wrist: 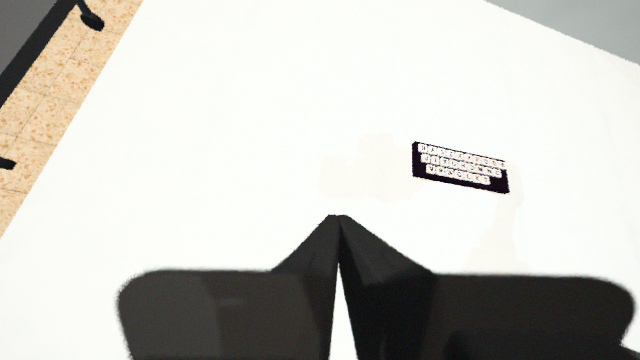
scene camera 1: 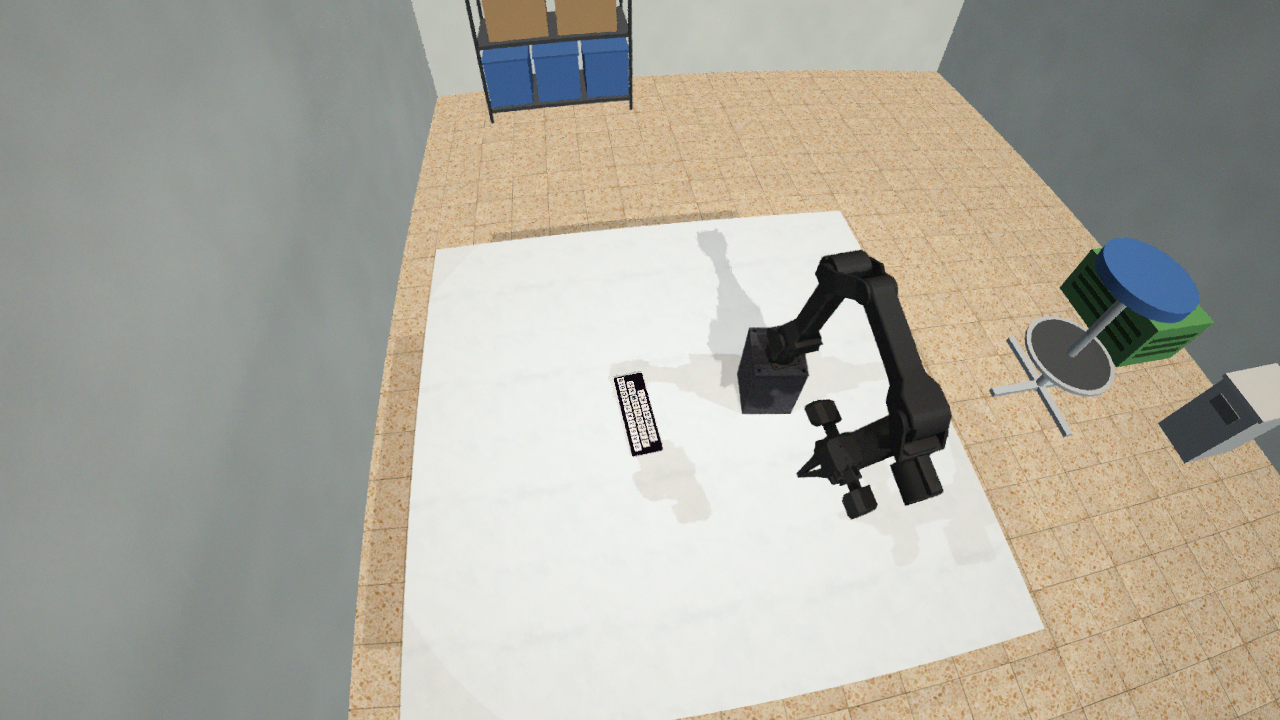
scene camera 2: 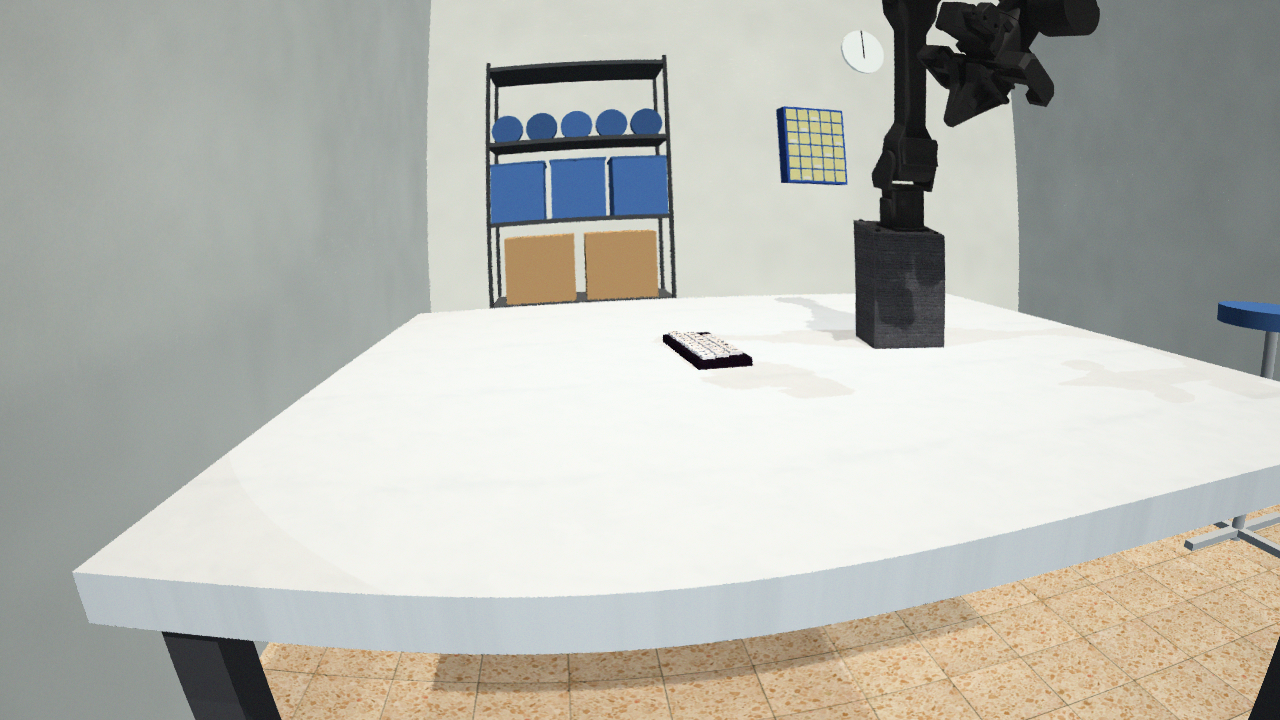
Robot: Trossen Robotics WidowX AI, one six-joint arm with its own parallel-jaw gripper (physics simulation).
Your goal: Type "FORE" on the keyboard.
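Seen in the pictures: gripper, fingertip midpoint: (wrist: pixel 336 224) (scene camera 1: pixel 798 475) (scene camera 2: pixel 947 124); arm's base, origin of the base link: (scene camera 1: pixel 781 354) (scene camera 2: pixel 903 228).
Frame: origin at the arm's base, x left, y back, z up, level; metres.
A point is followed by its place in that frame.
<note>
A small black keyboard (scene camera 1: pixel 638 413) @(x -0.031, y -0.315, z -0.159 m) (scene camera 2: pixel 706 349) @(x 0.004, y -0.326, z -0.162 m) (wrist: pixel 460 167) @(x -0.028, y -0.311, z -0.159 m) with three rows of white keys lies flat on the white table. In the wrist view it is right of and beyond the fingertips; its key letters are too small to read reliably. My gripper (scene camera 1: pixel 799 475) @(x 0.305, y -0.136, z 0.122 m) (scene camera 2: pixel 950 122) @(x 0.305, y -0.136, z 0.122 m) (wrist: pixel 336 224) @(x 0.305, y -0.136, z 0.122 m) is shut, its fingertips touching with nothing between them. It is raised well above the table, off to the right of the keyboard in both scene views, and apart from it.
The arm's dark base block (scene camera 1: pixel 769 385) @(x 0.042, y -0.038, z -0.046 m) (scene camera 2: pixel 899 286) @(x 0.042, y -0.038, z -0.084 m) stands on the white table (scene camera 1: pixel 537 555) @(x 0.229, y -0.605, z -0.175 m) (scene camera 2: pixel 537 501) @(x 0.437, y -0.588, z -0.175 m) (wrist: pixel 225 125) @(x 0.411, y -0.330, z -0.175 m), right of the keyboard in the scene views. A blue stool (scene camera 1: pixel 1147 277), a green crate (scene camera 1: pixel 1163 344) and a shelf rack (scene camera 2: pixel 577 71) stand beyond the table.
</note>
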